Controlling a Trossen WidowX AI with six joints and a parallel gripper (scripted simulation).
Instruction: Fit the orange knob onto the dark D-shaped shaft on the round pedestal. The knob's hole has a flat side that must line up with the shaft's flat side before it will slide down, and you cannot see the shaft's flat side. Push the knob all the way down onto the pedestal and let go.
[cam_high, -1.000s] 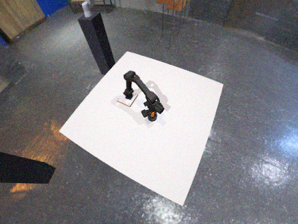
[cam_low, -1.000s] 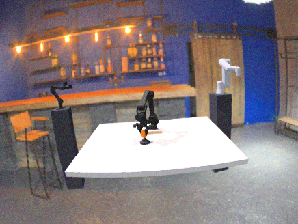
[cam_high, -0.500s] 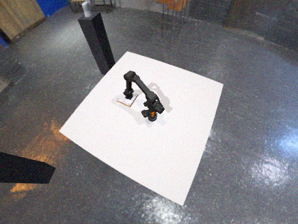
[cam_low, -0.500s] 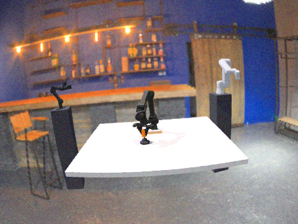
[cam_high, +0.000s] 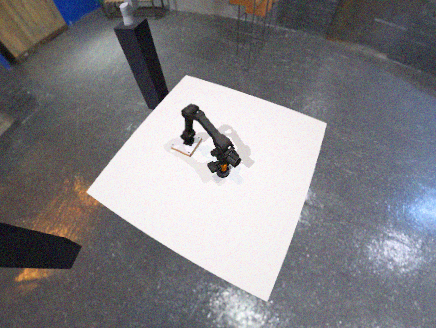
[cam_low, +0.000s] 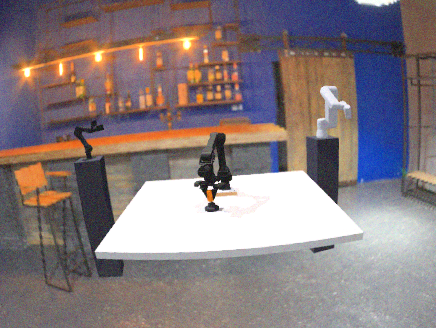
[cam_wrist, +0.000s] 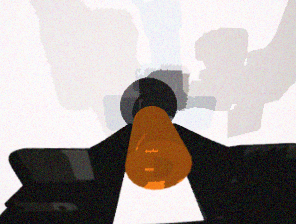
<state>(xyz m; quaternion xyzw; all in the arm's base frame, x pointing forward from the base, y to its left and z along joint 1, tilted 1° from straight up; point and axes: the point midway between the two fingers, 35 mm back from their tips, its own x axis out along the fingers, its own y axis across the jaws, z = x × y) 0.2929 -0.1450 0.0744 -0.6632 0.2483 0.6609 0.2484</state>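
Now: gripper tip 2 cm below the orange knob. Round my gripper tip: round pedestal: 4 cm below.
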